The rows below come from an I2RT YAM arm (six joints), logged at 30 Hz.
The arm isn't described. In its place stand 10 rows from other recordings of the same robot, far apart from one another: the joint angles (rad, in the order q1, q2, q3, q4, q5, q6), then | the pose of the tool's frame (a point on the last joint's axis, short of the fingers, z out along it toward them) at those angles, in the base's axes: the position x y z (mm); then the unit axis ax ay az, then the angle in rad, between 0 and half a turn.
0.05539 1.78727 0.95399 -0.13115 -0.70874 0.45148 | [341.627, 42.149, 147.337, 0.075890, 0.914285, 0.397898, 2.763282]
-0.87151 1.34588 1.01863 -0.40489 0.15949 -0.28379 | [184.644, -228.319, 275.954, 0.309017, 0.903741, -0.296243, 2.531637]
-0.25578 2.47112 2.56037 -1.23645 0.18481 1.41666 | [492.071, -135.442, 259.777, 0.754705, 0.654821, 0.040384, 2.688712]
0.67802 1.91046 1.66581 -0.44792 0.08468 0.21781 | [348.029, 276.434, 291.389, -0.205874, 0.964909, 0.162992, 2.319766]
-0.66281 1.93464 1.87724 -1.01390 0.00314 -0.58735 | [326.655, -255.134, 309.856, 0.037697, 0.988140, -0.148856, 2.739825]
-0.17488 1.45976 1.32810 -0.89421 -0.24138 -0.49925 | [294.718, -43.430, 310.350, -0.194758, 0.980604, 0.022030, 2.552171]
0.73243 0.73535 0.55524 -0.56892 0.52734 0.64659 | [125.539, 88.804, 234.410, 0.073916, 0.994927, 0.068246, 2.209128]
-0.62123 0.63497 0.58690 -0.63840 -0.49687 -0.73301 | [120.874, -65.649, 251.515, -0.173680, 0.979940, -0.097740, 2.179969]
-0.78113 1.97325 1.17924 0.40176 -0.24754 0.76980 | [317.321, -302.340, 182.260, 0.633893, 0.764158, 0.119343, 1.971884]
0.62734 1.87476 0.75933 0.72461 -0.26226 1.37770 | [286.732, 219.296, 130.465, 0.239289, 0.810425, 0.534745, 2.728107]
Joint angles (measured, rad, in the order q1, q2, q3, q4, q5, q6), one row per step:
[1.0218, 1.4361, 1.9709, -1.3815, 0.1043, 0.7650]
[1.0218, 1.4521, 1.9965, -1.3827, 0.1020, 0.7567]
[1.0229, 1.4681, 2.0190, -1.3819, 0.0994, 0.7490]
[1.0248, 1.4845, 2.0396, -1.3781, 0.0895, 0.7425]
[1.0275, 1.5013, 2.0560, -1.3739, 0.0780, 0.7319]
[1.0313, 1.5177, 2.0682, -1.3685, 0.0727, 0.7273]
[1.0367, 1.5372, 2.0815, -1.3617, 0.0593, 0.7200]
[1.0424, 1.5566, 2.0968, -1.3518, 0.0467, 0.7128]
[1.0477, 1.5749, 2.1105, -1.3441, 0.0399, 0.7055]
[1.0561, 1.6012, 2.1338, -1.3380, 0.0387, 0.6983]
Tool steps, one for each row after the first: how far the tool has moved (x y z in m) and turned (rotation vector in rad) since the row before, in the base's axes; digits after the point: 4 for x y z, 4 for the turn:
[0.0016, 0.0028, 0.0029, 0.0045, -0.0072, 0.0077]
[0.0016, 0.0033, 0.0022, 0.0039, -0.0061, 0.0085]
[0.0015, 0.0040, 0.0017, 0.0078, -0.0014, 0.0134]
[0.0016, 0.0047, 0.0005, 0.0031, -0.0005, 0.0183]
[0.0017, 0.0050, -0.0004, 0.0011, 0.0002, 0.0108]
[0.0016, 0.0064, -0.0009, 0.0026, 0.0041, 0.0199]
[0.0015, 0.0065, -0.0002, 0.0068, 0.0009, 0.0196]
[0.0015, 0.0060, -0.0006, 0.0024, -0.0015, 0.0153]
[0.0017, 0.0079, -0.0004, 0.0004, -0.0050, 0.0144]

